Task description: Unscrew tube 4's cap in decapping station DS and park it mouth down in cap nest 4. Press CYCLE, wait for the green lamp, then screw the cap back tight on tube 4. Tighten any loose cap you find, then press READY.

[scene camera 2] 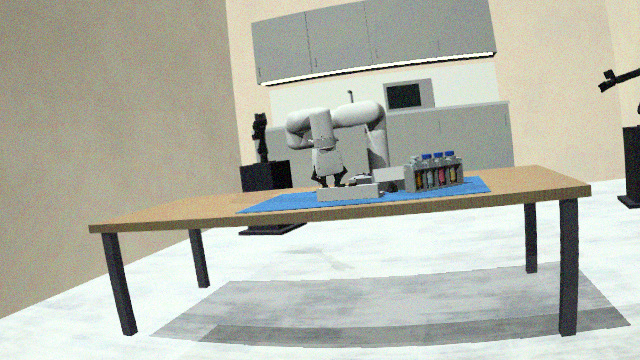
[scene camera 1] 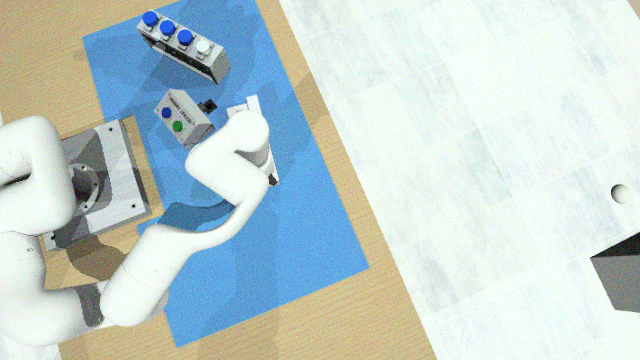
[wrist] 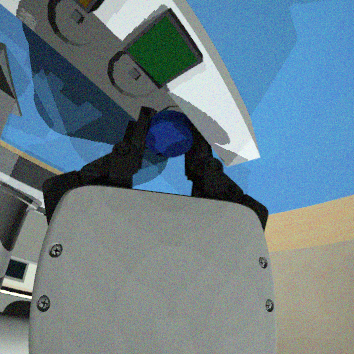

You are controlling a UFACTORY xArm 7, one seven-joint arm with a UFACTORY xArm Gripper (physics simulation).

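Places are measured from the arm's base along level axes (x ahead, y left, z up), in millimetres.
Where they show: gripper, between the fingertips: (wrist: 168,125); arm's base, origin of its link: (scene camera 1: 75,190) (wrist: 13,195).
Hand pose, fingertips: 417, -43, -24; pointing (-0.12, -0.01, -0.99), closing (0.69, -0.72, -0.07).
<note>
Each offset is from my fingertips to the top centre of the thing, as dx, dy, dz. "*": to the spot under its first point. Level surfaces: height alone.
My gripper (scene camera 2: 330,185) (wrist: 168,125) is shut on a blue cap @[+5, +3, +25] (wrist: 167,139), low at the near end of the cap nest tray @[+13, +75, +38] (scene camera 1: 253,103) (scene camera 2: 348,194) (wrist: 202,87). The cap looks somewhat tilted between the fingers; whether it touches the tray is hidden. Two round nests (wrist: 109,74) (wrist: 50,25) show without caps. In scene camera 1 the arm hides the fingers. The tube rack @[* -21, +285, +28] (scene camera 1: 223,64) (scene camera 2: 410,181) holds tubes, three with blue caps @[-167, +403, +105] (scene camera 1: 150,19) @[-128, +368, +105] (scene camera 1: 167,28) @[-90, +334, +105] (scene camera 1: 185,37). An end tube @[* -50, +295, +103] (scene camera 1: 203,47) has a pale top without a blue cap.
A grey button box @[-137, +168, +68] (scene camera 1: 192,131) (scene camera 2: 389,174) with a blue button @[-168, +177, +59] (scene camera 1: 166,112) and a green button @[-146, +138, +59] (scene camera 1: 177,126) stands between the rack and the arm. A small black fixture @[* -76, +196, -5] (scene camera 1: 209,106) is beside it. A green square @[* +45, +57, +38] (wrist: 165,48) marks the tray. All stand on the blue mat @[dz -16] (scene camera 1: 310,240).
</note>
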